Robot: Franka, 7 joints.
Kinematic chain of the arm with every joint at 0, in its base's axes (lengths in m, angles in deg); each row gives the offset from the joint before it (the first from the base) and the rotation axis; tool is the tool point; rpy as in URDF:
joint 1: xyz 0 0 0.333 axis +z
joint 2: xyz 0 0 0 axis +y
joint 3: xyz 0 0 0.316 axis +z
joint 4: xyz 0.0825 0 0 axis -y
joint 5: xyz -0.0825 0 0.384 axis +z
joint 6: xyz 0 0 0 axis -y
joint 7: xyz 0.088 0 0 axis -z
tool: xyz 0 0 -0.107 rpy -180 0 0
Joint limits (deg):
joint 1: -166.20..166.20
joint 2: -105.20..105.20
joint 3: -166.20..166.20
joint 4: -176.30..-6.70
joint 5: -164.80..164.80
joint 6: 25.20..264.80
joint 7: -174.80..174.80
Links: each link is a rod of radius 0.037 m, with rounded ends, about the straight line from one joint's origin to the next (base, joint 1, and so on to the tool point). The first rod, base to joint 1, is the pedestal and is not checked.
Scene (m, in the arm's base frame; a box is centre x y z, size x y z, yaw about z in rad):
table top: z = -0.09
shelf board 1: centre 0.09 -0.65 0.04 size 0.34 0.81 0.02 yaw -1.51
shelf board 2: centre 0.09 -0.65 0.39 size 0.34 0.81 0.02 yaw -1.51
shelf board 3: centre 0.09 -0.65 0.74 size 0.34 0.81 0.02 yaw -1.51
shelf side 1: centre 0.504 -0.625 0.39 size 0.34 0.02 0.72 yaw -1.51
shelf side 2: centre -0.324 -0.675 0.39 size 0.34 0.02 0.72 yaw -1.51
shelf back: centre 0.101 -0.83 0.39 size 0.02 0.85 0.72 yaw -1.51
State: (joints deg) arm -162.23 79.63 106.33 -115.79 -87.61 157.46 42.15
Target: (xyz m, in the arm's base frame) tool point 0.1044 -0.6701 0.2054
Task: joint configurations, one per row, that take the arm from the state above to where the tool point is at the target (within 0.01 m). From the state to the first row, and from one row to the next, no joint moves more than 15 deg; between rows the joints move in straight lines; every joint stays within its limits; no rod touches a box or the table.
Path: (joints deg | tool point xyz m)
1: -163.22 86.02 106.75 -122.77 -91.64 168.95 42.15 | 0.0567 -0.5147 0.5621
2: -164.21 92.42 107.16 -129.75 -95.68 180.43 42.15 | 0.0583 -0.4595 0.5642
3: -165.21 98.81 107.58 -136.73 -99.71 191.92 42.15 | 0.0498 -0.3990 0.5656
4: -166.20 105.20 108.00 -143.72 -103.74 203.41 42.15 | 0.0322 -0.3360 0.5626
5: -166.20 94.58 95.09 -144.92 -105.09 201.16 42.15 | 0.1009 -0.3585 0.4846
6: -166.20 83.97 82.18 -146.12 -106.44 198.92 42.15 | 0.1337 -0.3685 0.3896
7: -166.20 73.35 69.27 -147.32 -107.78 196.68 42.15 | 0.1274 -0.3663 0.2918
8: -166.20 62.73 56.36 -148.52 -109.13 194.43 42.15 | 0.0850 -0.3521 0.2054
9: -160.64 71.16 62.08 -136.01 -103.45 183.29 42.15 | 0.1008 -0.4441 0.2068
10: -155.08 79.59 67.79 -123.51 -97.76 172.15 42.15 | 0.1112 -0.5308 0.2152
11: -149.53 88.01 73.51 -111.00 -92.08 161.01 42.15 | 0.1122 -0.6075 0.2189
12: -143.97 96.44 79.22 -98.49 -86.40 149.87 42.15 | 0.1044 -0.6701 0.2053

